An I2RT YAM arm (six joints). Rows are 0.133 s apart.
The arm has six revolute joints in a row. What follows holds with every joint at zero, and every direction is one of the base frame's.
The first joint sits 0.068 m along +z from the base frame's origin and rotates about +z.
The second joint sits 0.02 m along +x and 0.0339 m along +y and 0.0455 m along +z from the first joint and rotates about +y.
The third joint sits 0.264 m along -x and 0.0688 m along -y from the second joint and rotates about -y.
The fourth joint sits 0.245 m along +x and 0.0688 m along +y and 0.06 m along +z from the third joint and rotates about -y.
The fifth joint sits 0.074 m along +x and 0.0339 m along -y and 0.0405 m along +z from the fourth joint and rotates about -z.
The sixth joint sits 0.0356 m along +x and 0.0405 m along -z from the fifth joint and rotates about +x.
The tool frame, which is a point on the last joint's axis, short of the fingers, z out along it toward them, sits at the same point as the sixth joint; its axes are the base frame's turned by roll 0, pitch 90 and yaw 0 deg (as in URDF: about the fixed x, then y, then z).
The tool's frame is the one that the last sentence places.
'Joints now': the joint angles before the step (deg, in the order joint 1, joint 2, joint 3, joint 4, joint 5, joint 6). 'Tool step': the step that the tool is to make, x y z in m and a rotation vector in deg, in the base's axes. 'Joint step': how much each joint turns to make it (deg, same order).
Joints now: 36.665, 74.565, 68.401, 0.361, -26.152, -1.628
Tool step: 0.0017, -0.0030, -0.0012, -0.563, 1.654, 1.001
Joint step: -0.840, 0.090, 0.409, -1.828, -1.889, 0.348
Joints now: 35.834, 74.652, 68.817, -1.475, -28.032, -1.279
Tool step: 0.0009, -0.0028, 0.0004, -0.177, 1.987, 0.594
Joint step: -0.671, 0.005, 0.612, -1.875, -1.393, 0.941
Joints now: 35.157, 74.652, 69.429, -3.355, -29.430, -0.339
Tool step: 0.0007, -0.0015, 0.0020, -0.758, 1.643, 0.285
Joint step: -0.380, 0.238, 1.314, -2.738, -0.709, 0.239
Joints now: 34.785, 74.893, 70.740, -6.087, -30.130, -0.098
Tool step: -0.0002, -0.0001, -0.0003, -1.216, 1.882, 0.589
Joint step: -0.060, 0.308, 1.084, -3.048, -0.651, -0.065
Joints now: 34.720, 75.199, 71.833, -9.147, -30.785, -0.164
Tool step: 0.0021, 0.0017, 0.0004, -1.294, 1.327, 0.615
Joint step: -0.016, 0.967, 1.655, -2.785, -0.541, -0.522
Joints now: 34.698, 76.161, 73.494, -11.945, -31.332, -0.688
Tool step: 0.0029, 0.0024, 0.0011, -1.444, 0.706, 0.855
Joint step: 0.000, 1.246, 2.001, -2.766, -0.612, -1.159
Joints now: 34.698, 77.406, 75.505, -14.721, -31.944, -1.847
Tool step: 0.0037, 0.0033, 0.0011, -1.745, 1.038, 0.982
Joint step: 0.051, 1.640, 2.541, -3.435, -0.627, -1.287
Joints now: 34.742, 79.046, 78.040, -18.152, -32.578, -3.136
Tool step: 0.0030, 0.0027, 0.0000, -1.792, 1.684, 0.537
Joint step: 0.067, 1.485, 2.312, -3.646, -0.260, -0.765
